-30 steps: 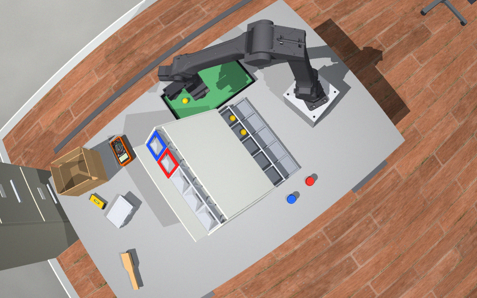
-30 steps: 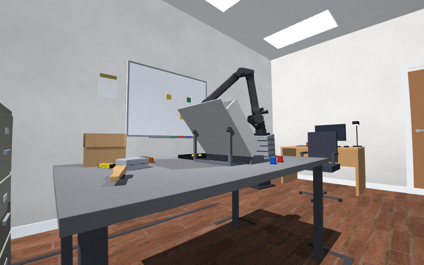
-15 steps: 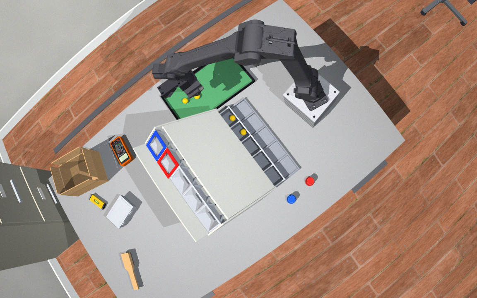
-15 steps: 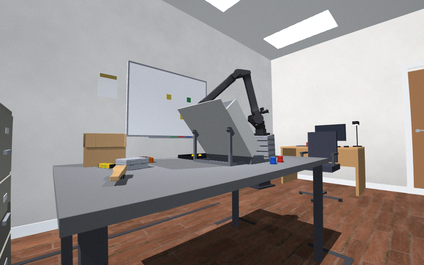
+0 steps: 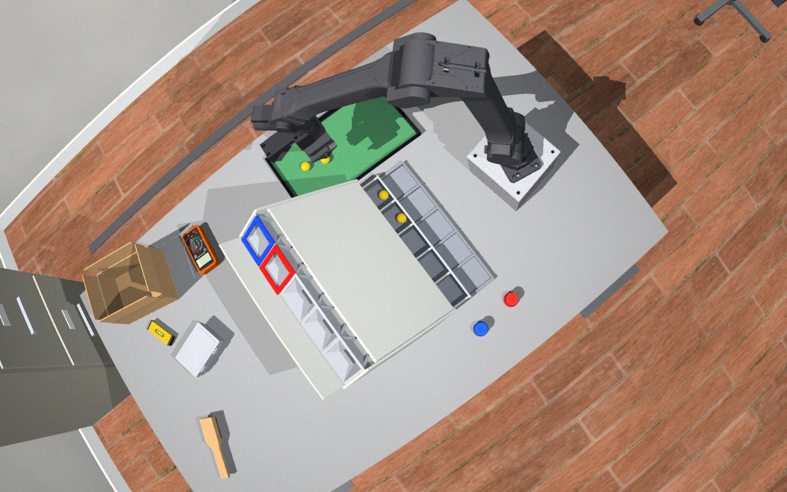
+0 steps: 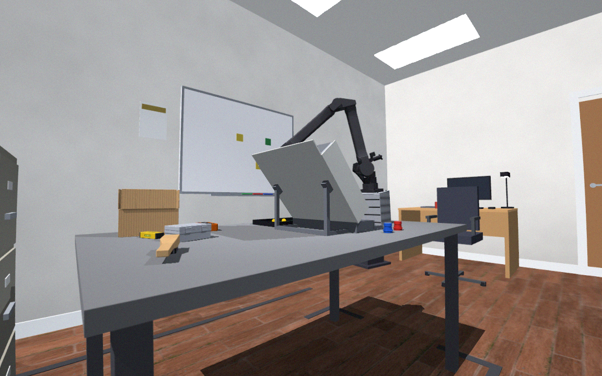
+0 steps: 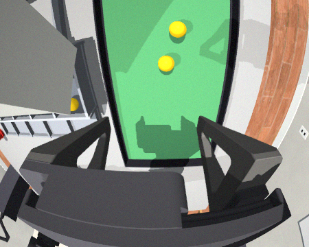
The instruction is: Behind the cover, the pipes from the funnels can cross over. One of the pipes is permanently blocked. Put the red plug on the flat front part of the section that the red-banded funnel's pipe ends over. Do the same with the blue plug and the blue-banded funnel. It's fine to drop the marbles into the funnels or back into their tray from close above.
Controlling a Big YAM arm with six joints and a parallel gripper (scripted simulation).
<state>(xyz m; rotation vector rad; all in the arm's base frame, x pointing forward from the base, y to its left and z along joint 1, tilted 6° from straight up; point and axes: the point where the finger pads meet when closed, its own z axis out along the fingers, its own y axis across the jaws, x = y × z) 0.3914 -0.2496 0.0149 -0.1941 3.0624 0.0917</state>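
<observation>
Right now the green tray is 4 cm behind my hand, 3 cm to the right of it and 15 cm below it. Round my hand: multimeter 44 cm ahead, 4 cm to the left, 14 cm below; then sloped cover 2 cm ahead, 32 cm to the left, 5 cm above; then grey case 56 cm ahead, 29 cm to the left, 13 cm below.
</observation>
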